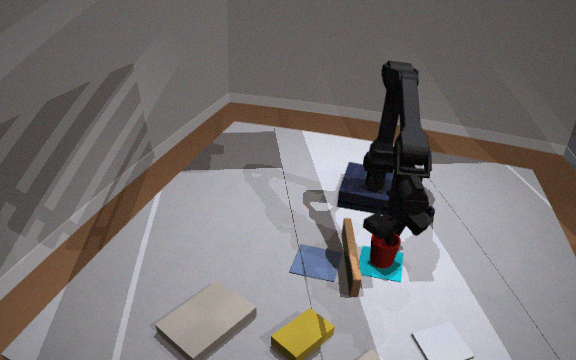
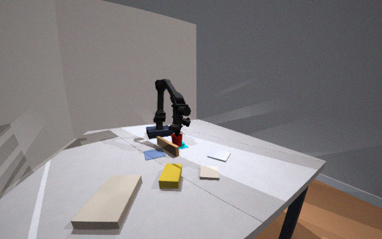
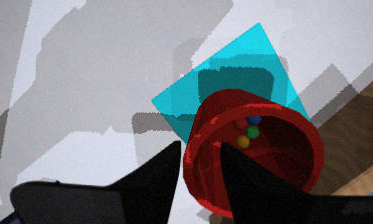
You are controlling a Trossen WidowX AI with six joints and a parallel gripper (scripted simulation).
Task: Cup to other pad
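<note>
Right now the red cup is 20 mm ahead of my gripper tip, 10 mm to the right of it and 10 mm below it. From my gripper tip the other things lie so: blue pad (90 mm ahead, 160 mm to the right, 60 mm below); then wooden bar (60 mm ahead, 90 mm to the right, 30 mm below); then cyan pad (30 mm ahead, 10 mm to the right, 60 mm below).
</note>
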